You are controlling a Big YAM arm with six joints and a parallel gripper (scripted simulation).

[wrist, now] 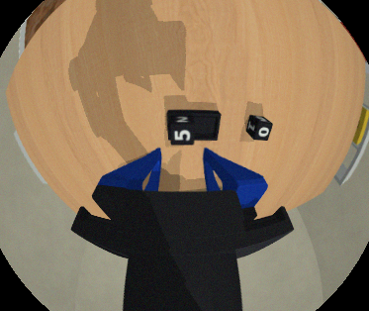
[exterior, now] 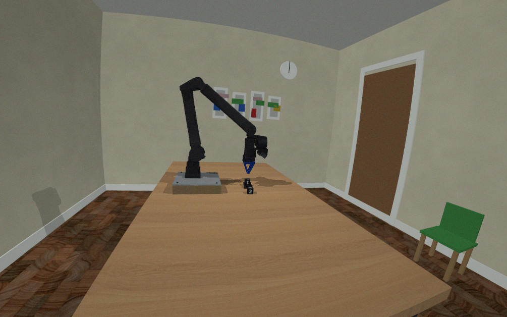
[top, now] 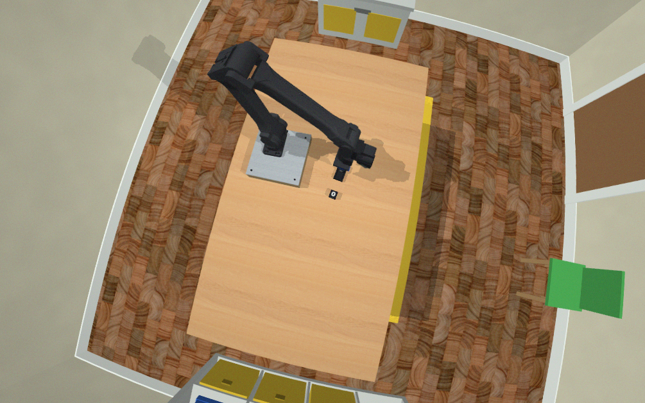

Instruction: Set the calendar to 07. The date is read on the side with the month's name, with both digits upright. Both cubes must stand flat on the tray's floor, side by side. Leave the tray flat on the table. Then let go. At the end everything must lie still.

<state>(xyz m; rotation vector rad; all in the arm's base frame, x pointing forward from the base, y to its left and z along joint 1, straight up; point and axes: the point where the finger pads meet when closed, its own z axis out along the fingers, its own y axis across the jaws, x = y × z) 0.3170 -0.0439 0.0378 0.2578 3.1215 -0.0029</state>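
The black cube lies 20 mm behind my hand, 130 mm to the right of it and 70 mm below it. The rest, counted from my hand: black tray (20 mm to the right, 80 mm below).
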